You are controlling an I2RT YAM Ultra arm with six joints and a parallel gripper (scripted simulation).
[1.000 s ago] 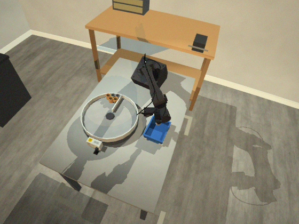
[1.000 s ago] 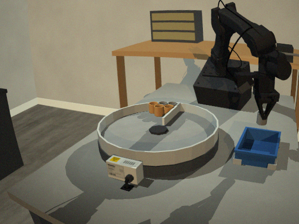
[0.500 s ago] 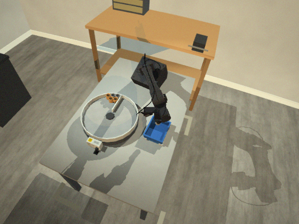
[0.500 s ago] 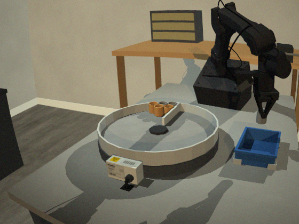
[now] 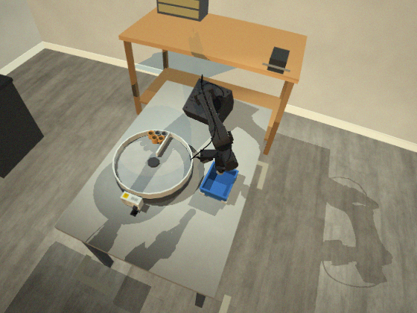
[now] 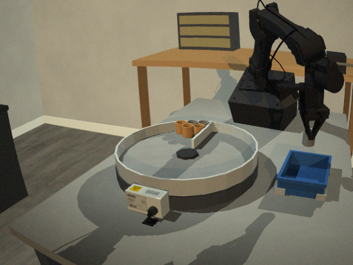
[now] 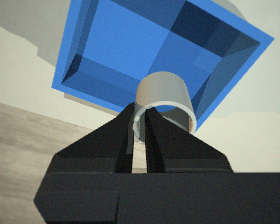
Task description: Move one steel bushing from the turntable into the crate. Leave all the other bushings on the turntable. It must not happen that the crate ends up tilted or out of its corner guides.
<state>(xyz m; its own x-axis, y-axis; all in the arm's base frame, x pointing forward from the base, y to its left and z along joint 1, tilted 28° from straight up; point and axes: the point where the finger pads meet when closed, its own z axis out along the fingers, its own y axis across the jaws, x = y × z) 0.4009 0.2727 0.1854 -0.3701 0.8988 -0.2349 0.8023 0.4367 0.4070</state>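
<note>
My hand is 120 mm above the blue crate and 20 mm past it. From my hand the other things lie so: round turntable: 360 mm to the right, 90 mm below, 40 mm ahead.
</note>
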